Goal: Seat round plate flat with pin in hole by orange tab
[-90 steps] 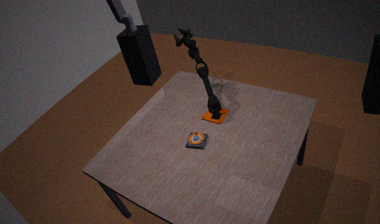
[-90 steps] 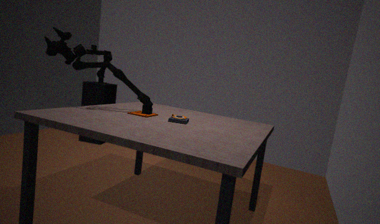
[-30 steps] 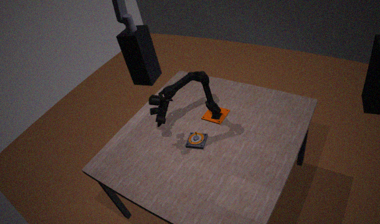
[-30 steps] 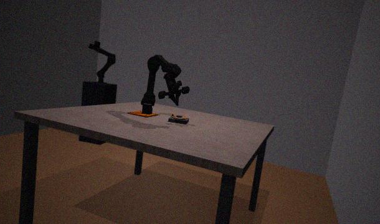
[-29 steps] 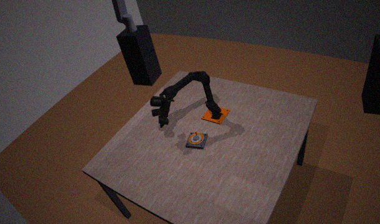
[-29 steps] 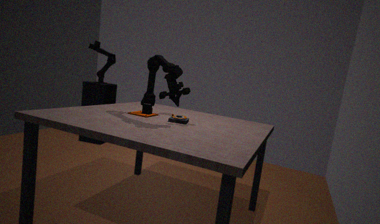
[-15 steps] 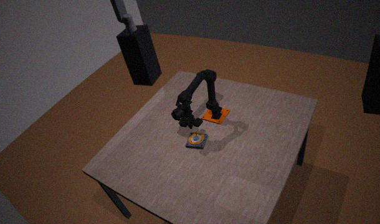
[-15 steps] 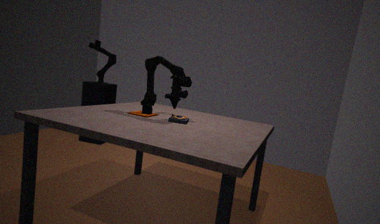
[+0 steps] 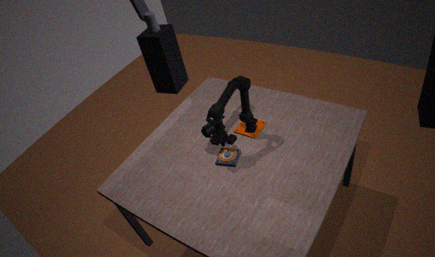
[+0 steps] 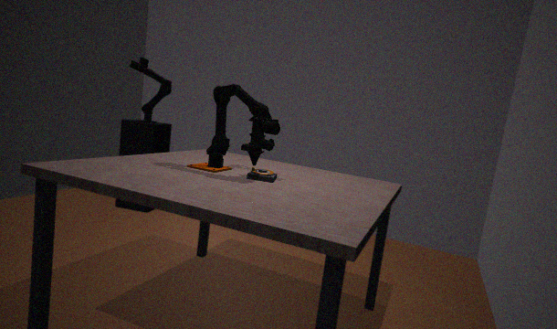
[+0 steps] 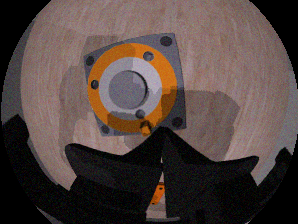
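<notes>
Right now my gripper tip is 3 cm to the right of the round plate, 2 cm short of it and 2 cm above it. The rest, counted from my gripper tip: grey base (4 cm below, 4 cm ahead, 3 cm to the left).
</notes>
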